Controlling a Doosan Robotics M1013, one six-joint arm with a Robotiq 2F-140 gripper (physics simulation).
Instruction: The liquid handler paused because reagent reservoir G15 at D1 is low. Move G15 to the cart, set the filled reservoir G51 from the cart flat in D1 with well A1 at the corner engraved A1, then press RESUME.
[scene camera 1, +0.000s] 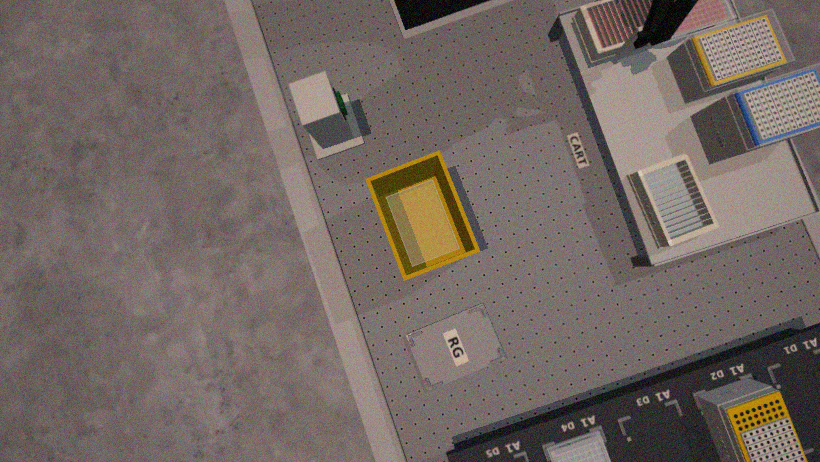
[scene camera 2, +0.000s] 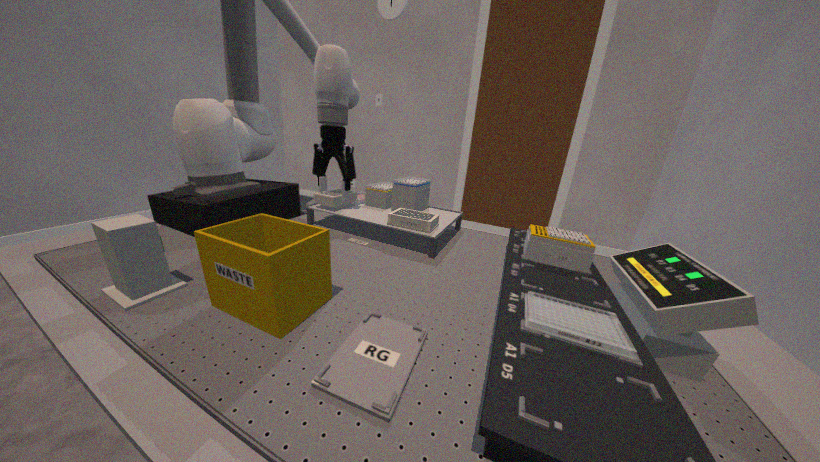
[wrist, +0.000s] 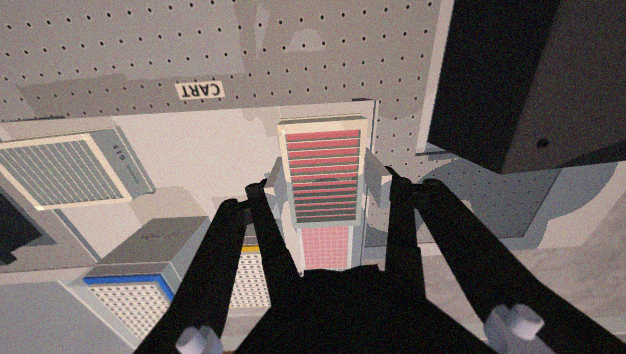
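Pixels of known places: gripper, fingertip midpoint: (scene camera 1: 613, 28) (wrist: 323, 164); arm's base, link origin: (scene camera 2: 220, 190).
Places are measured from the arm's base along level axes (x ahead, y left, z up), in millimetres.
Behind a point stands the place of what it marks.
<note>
My gripper (wrist: 323, 164) {z -8, x 329, y 181 mm} (scene camera 2: 333, 182) (scene camera 1: 651, 35) is down at the cart's far left corner, shut on the reservoir with red-filled troughs (wrist: 323, 171) {z 6, x 329, y 183 mm} (scene camera 1: 614, 23) {z 8, x 329, y 175 mm}, one pad on each long side. The reservoir sits at the level of the cart top (wrist: 205, 145) {z -34, x 471, y 159 mm} (scene camera 1: 636, 120) {z -34, x 481, y 179 mm} (scene camera 2: 372, 216) {z -34, x 491, y 168 mm}; I cannot tell whether it touches it. Its label does not show. The grey reservoir G15 (wrist: 64, 169) {z -3, x 616, y 170 mm} (scene camera 1: 674, 198) {z -26, x 623, y 188 mm} (scene camera 2: 413, 218) {z -2, x 640, y 138 mm} lies flat on the cart's front part. The deck's D1 label (scene camera 1: 800, 346) {z -34, x 902, y 300 mm} shows at the right edge of the overhead view. A grey box with a green button (scene camera 1: 340, 103) {z 1, x 320, y -281 mm} stands at the table's left.
On the cart stand a yellow-rimmed tip box (scene camera 1: 737, 50) {z 37, x 438, y 316 mm} (wrist: 251, 274) {z 37, x 421, y 303 mm}, a blue-rimmed tip box (scene camera 1: 780, 105) {z 70, x 541, y 313 mm} (wrist: 130, 295) {z 70, x 530, y 282 mm} and a pink plate (wrist: 325, 246) {z -20, x 327, y 322 mm}. The arm's black base (wrist: 526, 79) {z 10, x 157, y 105 mm} (scene camera 2: 223, 203) {z -3, x 165, y -80 mm} is close by. The yellow WASTE bin (scene camera 1: 422, 214) (scene camera 2: 266, 269) {z 20, x 613, y -263 mm}, the RG pad (scene camera 1: 456, 346) {z -85, x 756, y -216 mm} and the control panel (scene camera 2: 679, 281) {z 36, x 1134, y 3 mm} lie further off.
</note>
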